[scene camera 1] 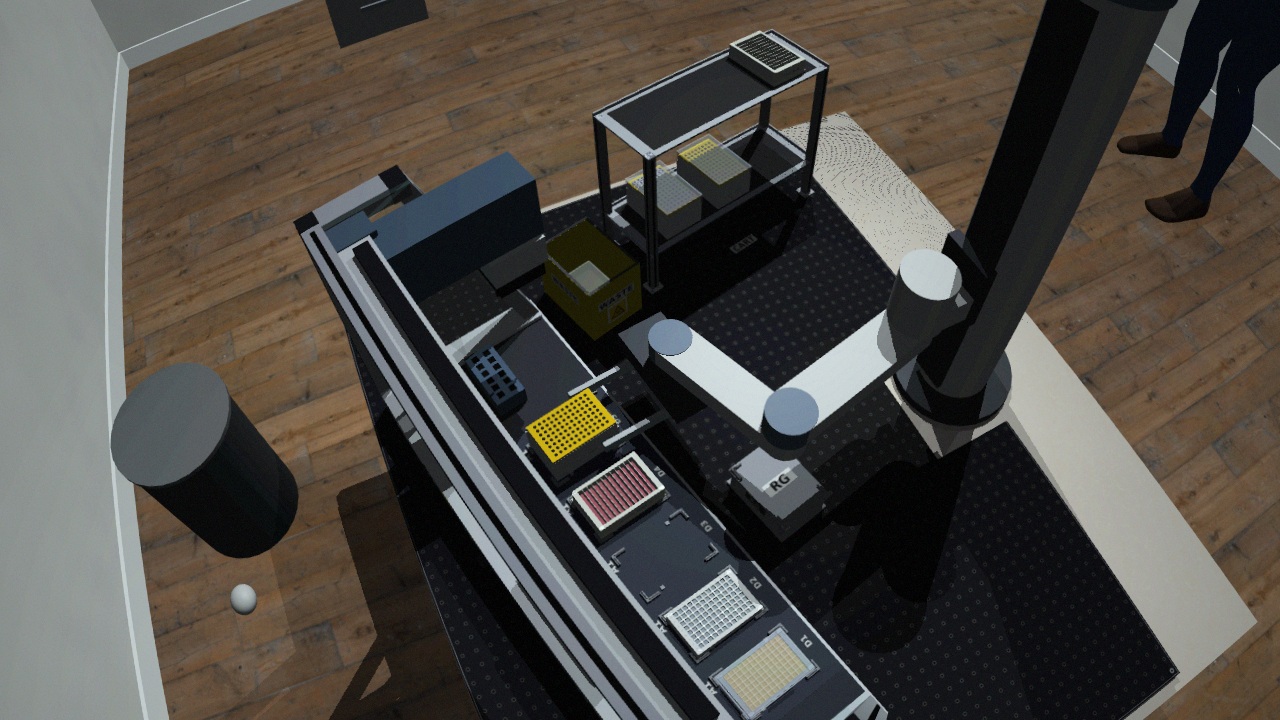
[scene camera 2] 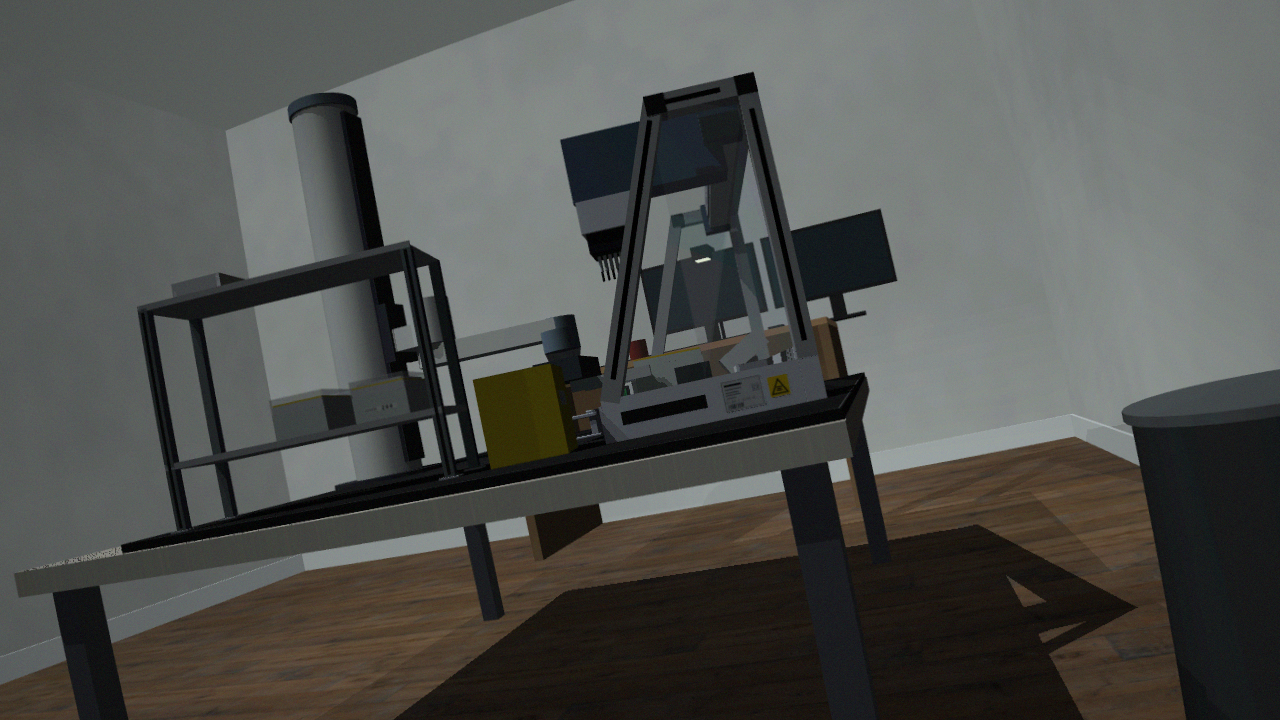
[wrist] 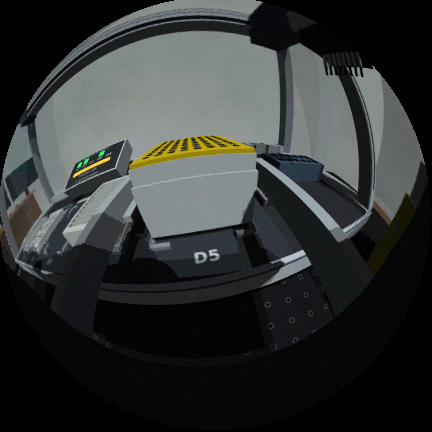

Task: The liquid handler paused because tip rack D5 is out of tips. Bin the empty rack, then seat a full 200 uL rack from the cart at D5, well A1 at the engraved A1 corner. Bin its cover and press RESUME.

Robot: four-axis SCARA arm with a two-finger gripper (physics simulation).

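Pixels of known places: gripper, fingertip midpoint: [scene camera 1: 586,422] [scene camera 2: 654,370] [wrist: 194,171]; arm's base, origin of the base link: [scene camera 1: 950,370].
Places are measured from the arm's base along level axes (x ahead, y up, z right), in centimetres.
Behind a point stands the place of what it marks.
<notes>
The empty yellow-topped tip rack [scene camera 1: 571,425] {z 13.5, x 72.2, y 14.0 cm} [wrist: 195,200] {z 14.9, x 66.0, y 10.9 cm} is upright between the fingers of my gripper [scene camera 1: 587,417] {z 14.4, x 69.5, y 11.7 cm} [wrist: 194,171] {z 14.4, x 69.5, y 11.7 cm}, which is shut on it. In the wrist view its base seems slightly above the D5 corner brackets, with dark shadow below. The D5 label [wrist: 206,256] {z 15.3, x 64.1, y 7.1 cm} shows in front. The yellow waste bin [scene camera 1: 580,306] {z 39.1, x 60.5, y 8.7 cm} [scene camera 2: 523,416] {z 52.8, x 58.6, y 7.9 cm} [wrist: 392,237] {z 38.1, x 60.2, y 9.6 cm} has a pale item inside. On the cart [scene camera 1: 651,223] {z 42.1, x 44.3, y 20.5 cm} [scene camera 2: 163,411] {z 67.6, x 5.9, y 20.0 cm}, two tip racks [scene camera 1: 664,198] {z 48.9, x 38.4, y 18.3 cm} [scene camera 1: 713,168] {z 52.3, x 26.0, y 18.3 cm} stand on the lower shelf; their volume labels are not legible. A lit panel [wrist: 100,165] {z -8.2, x 79.9, y 12.7 cm} shows green and yellow bars.
A red-striped rack [scene camera 1: 617,492] {z 1.6, x 69.8, y 9.4 cm} stands at D4 beside the held rack. A blue block [scene camera 1: 494,377] {z 30.2, x 80.4, y 10.6 cm} stands on the other side. White [scene camera 1: 713,611] {z -22.7, x 65.0, y 8.5 cm} and beige [scene camera 1: 765,671] {z -34.9, x 62.4, y 8.5 cm} plates stand at D2 and D1. The RG block [scene camera 1: 776,488] {z -7.9, x 45.7, y 6.3 cm} is near the arm. Pipette tips [wrist: 343,64] hang overhead.
</notes>
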